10 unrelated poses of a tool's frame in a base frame.
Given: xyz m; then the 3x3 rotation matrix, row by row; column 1 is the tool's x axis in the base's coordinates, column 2 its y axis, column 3 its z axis. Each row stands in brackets.
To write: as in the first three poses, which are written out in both.
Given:
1: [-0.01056 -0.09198 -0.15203], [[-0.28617 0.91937 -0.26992], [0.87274 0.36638 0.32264], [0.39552 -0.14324 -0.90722]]
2: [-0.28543 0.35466 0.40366], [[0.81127 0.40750 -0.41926], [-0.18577 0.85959 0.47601], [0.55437 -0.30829 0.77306]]
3: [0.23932 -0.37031 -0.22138], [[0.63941 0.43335 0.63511], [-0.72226 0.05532 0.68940], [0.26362 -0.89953 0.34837]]
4: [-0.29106 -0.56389 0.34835], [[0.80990 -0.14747 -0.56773], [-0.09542 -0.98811 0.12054], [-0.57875 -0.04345 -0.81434]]
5: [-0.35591 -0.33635 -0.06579], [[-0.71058 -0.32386 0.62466], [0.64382 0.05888 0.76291], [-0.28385 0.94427 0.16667]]
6: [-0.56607 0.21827 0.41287], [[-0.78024 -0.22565 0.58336], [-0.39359 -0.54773 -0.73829], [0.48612 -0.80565 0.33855]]
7: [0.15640 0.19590 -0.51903], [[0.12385 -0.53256 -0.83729], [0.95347 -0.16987 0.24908], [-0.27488 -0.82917 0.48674]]
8: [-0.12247 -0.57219 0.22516], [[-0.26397 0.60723 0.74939], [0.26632 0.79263 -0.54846], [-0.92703 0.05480 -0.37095]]
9: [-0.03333 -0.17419 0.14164], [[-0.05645 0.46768 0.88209], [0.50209 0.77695 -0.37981], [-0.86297 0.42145 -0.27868]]
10: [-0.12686 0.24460 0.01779], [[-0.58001 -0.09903 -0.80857], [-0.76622 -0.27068 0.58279], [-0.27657 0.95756 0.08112]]
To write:
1: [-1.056 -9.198 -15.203], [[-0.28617 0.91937 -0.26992], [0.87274 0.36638 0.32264], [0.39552 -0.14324 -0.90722]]
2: [-28.543 35.466 40.366], [[0.81127 0.40750 -0.41926], [-0.18577 0.85959 0.47601], [0.55437 -0.30829 0.77306]]
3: [23.932 -37.031 -22.138], [[0.63941 0.43335 0.63511], [-0.72226 0.05532 0.68940], [0.26362 -0.89953 0.34837]]
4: [-29.106 -56.389 34.835], [[0.80990 -0.14747 -0.56773], [-0.09542 -0.98811 0.12054], [-0.57875 -0.04345 -0.81434]]
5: [-35.591 -33.635 -6.579], [[-0.71058 -0.32386 0.62466], [0.64382 0.05888 0.76291], [-0.28385 0.94427 0.16667]]
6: [-56.607 21.827 41.287], [[-0.78024 -0.22565 0.58336], [-0.39359 -0.54773 -0.73829], [0.48612 -0.80565 0.33855]]
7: [15.640 19.590 -51.903], [[0.12385 -0.53256 -0.83729], [0.95347 -0.16987 0.24908], [-0.27488 -0.82917 0.48674]]
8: [-12.247 -57.219 22.516], [[-0.26397 0.60723 0.74939], [0.26632 0.79263 -0.54846], [-0.92703 0.05480 -0.37095]]
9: [-3.333 -17.419 14.164], [[-0.05645 0.46768 0.88209], [0.50209 0.77695 -0.37981], [-0.86297 0.42145 -0.27868]]
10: [-12.686 24.460 1.779], [[-0.58001 -0.09903 -0.80857], [-0.76622 -0.27068 0.58279], [-0.27657 0.95756 0.08112]]
